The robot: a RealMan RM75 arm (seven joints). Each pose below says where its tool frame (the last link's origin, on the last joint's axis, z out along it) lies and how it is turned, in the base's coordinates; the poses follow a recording.
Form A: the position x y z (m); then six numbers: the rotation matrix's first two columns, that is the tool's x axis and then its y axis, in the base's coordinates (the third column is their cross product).
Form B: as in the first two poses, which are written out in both.
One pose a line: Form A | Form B
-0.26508 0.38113 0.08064 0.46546 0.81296 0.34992 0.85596 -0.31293 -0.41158 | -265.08 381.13 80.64; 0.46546 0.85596 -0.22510; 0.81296 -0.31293 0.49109; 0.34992 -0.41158 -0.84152
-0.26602 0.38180 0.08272 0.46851 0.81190 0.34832 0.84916 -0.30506 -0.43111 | -266.02 381.80 82.72; 0.46851 0.84916 -0.24376; 0.81190 -0.30506 0.49776; 0.34832 -0.43111 -0.83236
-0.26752 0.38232 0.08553 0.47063 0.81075 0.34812 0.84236 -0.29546 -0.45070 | -267.52 382.32 85.53; 0.47063 0.84236 -0.26255; 0.81075 -0.29546 0.50536; 0.34812 -0.45070 -0.82200
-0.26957 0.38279 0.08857 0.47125 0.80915 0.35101 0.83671 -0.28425 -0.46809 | -269.57 382.79 88.57; 0.47125 0.83671 -0.27898; 0.80915 -0.28425 0.51428; 0.35101 -0.46809 -0.81098
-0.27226 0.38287 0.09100 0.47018 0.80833 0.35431 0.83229 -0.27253 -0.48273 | -272.26 382.87 91.00; 0.47018 0.83229 -0.29365; 0.80833 -0.27253 0.52186; 0.35431 -0.48273 -0.80090
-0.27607 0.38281 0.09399 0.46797 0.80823 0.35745 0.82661 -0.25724 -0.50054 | -276.07 382.81 93.99; 0.46797 0.82661 -0.31260; 0.80823 -0.25724 0.52971; 0.35745 -0.50054 -0.78847
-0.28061 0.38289 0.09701 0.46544 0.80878 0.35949 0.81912 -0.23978 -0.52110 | -280.61 382.89 97.01; 0.46544 0.81912 -0.33526; 0.80878 -0.23978 0.53701; 0.35949 -0.52110 -0.77409
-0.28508 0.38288 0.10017 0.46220 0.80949 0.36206 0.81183 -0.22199 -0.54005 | -285.08 382.88 100.17; 0.46220 0.81183 -0.35679; 0.80949 -0.22199 0.54354; 0.36206 -0.54005 -0.75977
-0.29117 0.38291 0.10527 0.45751 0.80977 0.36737 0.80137 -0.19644 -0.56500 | -291.17 382.91 105.27; 0.45751 0.80137 -0.38535; 0.80977 -0.19644 0.55289; 0.36737 -0.56500 -0.73880
